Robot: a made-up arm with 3 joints. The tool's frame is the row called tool.
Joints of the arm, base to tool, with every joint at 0 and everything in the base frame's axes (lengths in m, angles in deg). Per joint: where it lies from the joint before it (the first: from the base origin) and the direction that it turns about. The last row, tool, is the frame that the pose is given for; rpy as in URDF.
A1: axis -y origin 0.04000 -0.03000 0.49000
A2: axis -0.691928 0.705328 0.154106 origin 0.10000 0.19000 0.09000
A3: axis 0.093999 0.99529 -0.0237 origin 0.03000 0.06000 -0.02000
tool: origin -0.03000 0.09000 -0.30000 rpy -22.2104 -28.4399 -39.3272
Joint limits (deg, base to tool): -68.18..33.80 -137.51..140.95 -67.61..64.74
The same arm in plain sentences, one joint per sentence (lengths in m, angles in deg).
The arm has three revolute joints in a row. What follows holds with every joint at zero, and every direction is one of the base frame's.
The first joint lies 0.04 m along +x and 0.03 m along -y and 0.49 m along +z from the base frame's origin and rotates about -y, from -68.18 to 33.8 deg.
The second joint lies 0.1 m along +x and 0.19 m along +y and 0.09 m along +z from the first joint and rotates about the direction (-0.691928, 0.705328, 0.154106), from -137.51 to 140.95 deg.
The third joint lies 0.03 m along +x and 0.06 m along +y and 0.02 m along -z from the second joint and rotates about the direction (0.093999, 0.99529, -0.0237), from -67.61 to 64.74 deg.
The tool frame, which is the frame that the pose is given for, lies 0.03 m along -x and 0.09 m along +y and 0.3 m along -z from the third joint; its axes are the base frame's turned by roll -22.21, pitch -28.44 and yaw -39.33 deg (as in URDF: about the fixed x, then y, then z).

